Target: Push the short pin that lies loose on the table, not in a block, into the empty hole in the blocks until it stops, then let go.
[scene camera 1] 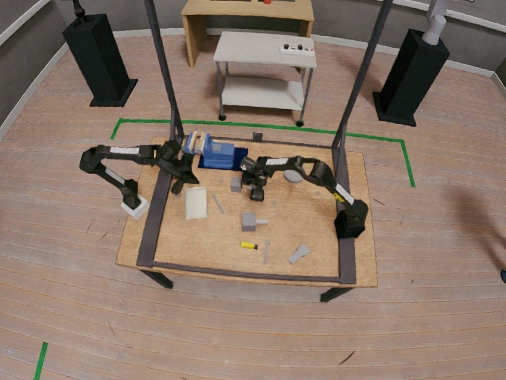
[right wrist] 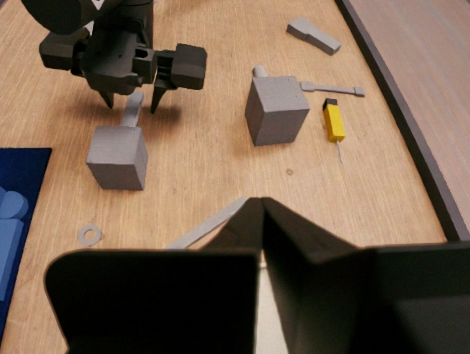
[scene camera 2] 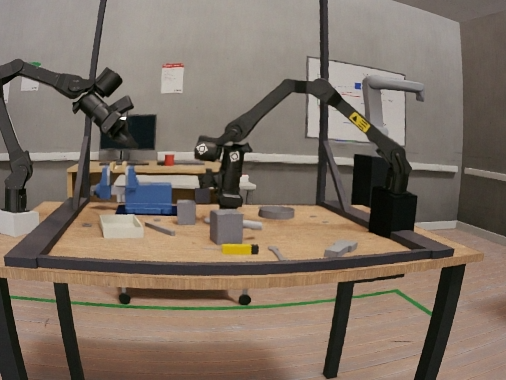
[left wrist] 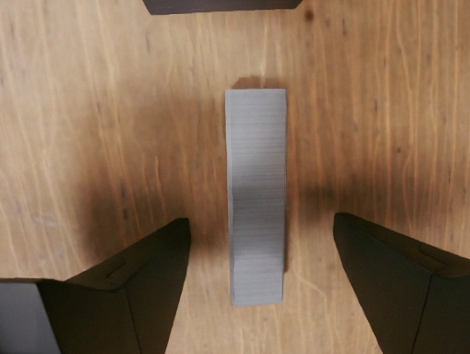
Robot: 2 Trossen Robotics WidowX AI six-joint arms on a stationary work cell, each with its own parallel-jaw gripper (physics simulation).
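Pixels of known places: left gripper, fingertip midpoint: (scene camera 1: 257,188) (right wrist: 132,109) (left wrist: 261,226); right gripper, fingertip midpoint: (scene camera 1: 199,183) (right wrist: 259,207) (scene camera 2: 137,148); left arm's base, origin of the base link: (scene camera 1: 353,219) (scene camera 2: 395,191); right arm's base, origin of the base link: (scene camera 1: 133,202) (scene camera 2: 15,211).
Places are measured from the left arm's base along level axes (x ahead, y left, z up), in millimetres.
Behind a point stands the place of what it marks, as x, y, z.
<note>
The loose pin, a grey bar (left wrist: 256,165) @(424, -264, -106) (right wrist: 133,109) @(409, -258, -106), lies on the table between my left gripper's fingers, touching neither. My left gripper (left wrist: 261,226) @(398, -261, -117) (right wrist: 132,109) @(398, -261, -117) is open, low over it. The smaller grey block (scene camera 1: 235,184) @(504, -260, -61) (scene camera 2: 186,212) @(505, -251, -86) (right wrist: 117,157) @(517, -273, -61) stands off the pin's far end; a dark block edge (left wrist: 222,5) @(475, -269, -115) shows beyond a gap in the left wrist view. No hole is visible. The larger grey block (scene camera 1: 248,221) @(461, -61, -51) (scene camera 2: 226,226) @(469, -42, -78) (right wrist: 276,111) @(488, -88, -52) has a round pin (scene camera 1: 262,221) @(397, -66, -75) (scene camera 2: 253,225) @(396, -60, -83) (right wrist: 259,71) @(388, -74, -76) sticking out. My right gripper (scene camera 1: 196,182) @(655, -190, 87) (scene camera 2: 135,145) @(655, -190, 87) (right wrist: 259,207) @(655, -190, 87) is shut and empty, high up.
A blue vise (scene camera 1: 219,155) @(574, -432, -54) (scene camera 2: 148,197) @(581, -432, -73) stands at the back left. A flat bar (scene camera 1: 218,204) @(592, -186, -110) (scene camera 2: 160,228) @(593, -181, -111) lies beside a cream tray (scene camera 2: 122,233) @(702, -127, -110). A yellow tool (scene camera 1: 247,245) @(473, 32, -102) (scene camera 2: 237,249) @(473, 38, -110) (right wrist: 334,121) @(474, 25, -103) and a wrench (right wrist: 332,89) @(397, 65, -116) lie near the front.
</note>
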